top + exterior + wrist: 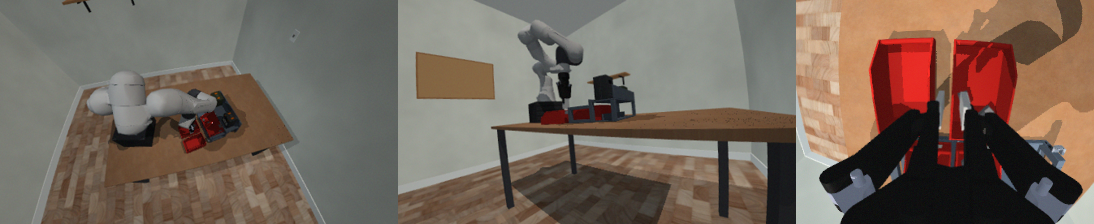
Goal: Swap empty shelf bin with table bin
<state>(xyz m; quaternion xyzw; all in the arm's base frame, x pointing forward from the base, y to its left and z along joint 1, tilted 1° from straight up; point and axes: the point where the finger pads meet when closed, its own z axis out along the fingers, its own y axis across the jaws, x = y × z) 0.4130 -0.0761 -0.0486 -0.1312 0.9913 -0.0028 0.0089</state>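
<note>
My gripper is now 100 mm short of the grey shelf lip, 100 mm to the right of it and 110 mm above it. From my hand the other things lie so: black box: 310 mm ahead, 30 mm to the left, 40 mm above.
</note>
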